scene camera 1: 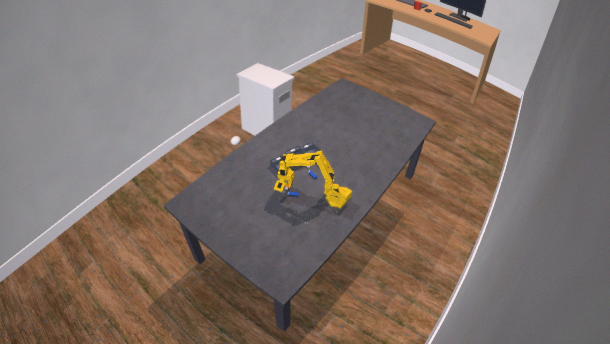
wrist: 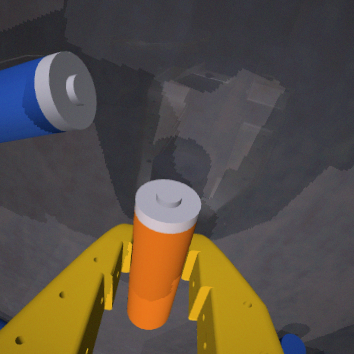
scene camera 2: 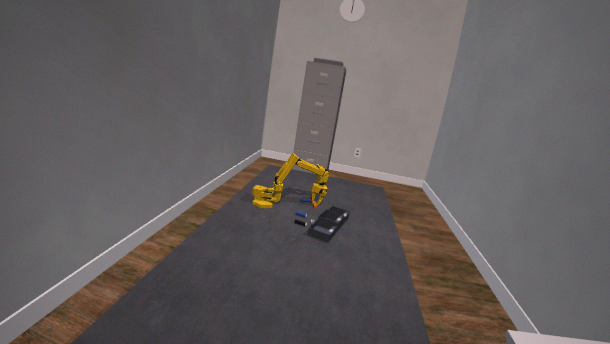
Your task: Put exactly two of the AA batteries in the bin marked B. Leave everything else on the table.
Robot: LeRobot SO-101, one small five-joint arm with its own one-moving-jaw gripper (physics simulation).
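Frame: origin at the arm's base, x back, y right, z up, level; centimetres.
Seen in the pictures: hand, tool point: (scene camera 1: 289,186) (wrist: 134,242) (scene camera 2: 313,203); arm's base, link origin: (scene camera 1: 334,196) (scene camera 2: 268,204).
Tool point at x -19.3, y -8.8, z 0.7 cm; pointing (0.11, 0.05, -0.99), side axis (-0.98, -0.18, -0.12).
Observation:
Pixels of each thing's top centre, then the offset from my tool point to it. "pt": a spot on its surface instead. Level surfaces: height alone.
- orange battery, top centre: (wrist: 149,286) (scene camera 2: 315,203) dz +0.7, dx -0.8, dy +0.5 cm
- black battery, top centre: (scene camera 2: 301,221) dz +0.7, dx +2.3, dy +20.8 cm
- small silver nut, top centre: (scene camera 2: 312,220) dz +0.1, dx -1.9, dy +17.0 cm
- blue end, surface spot: (wrist: 293,344) pt dz -0.3, dx -6.7, dy +2.8 cm
- dark table, surface height: dz -0.7 cm
My gripper (scene camera 1: 286,187) (scene camera 2: 315,202) (wrist: 159,255) has both jaws against the sides of an orange battery (wrist: 161,270) (scene camera 2: 315,205), whose silver end points away from the wrist. Whether it touches the table is unclear. A blue battery (scene camera 1: 294,194) (scene camera 2: 305,200) (wrist: 17,100) lies beside it. Another blue battery (scene camera 1: 312,175) (scene camera 2: 301,214) lies nearer the bins. A black battery (scene camera 2: 300,222) lies beside that one. The dark bins (scene camera 2: 318,237) (scene camera 1: 273,164) stand in a row; their letters are too small to read, so bin B cannot be told. Their insides are partly hidden.
A small silver nut (scene camera 2: 312,221) lies between the black battery and the bins. In the wrist view, a blue end (wrist: 293,344) shows at the lower right. The arm's yellow base (scene camera 1: 339,197) (scene camera 2: 262,203) stands near one long edge of the dark table (scene camera 1: 345,110).

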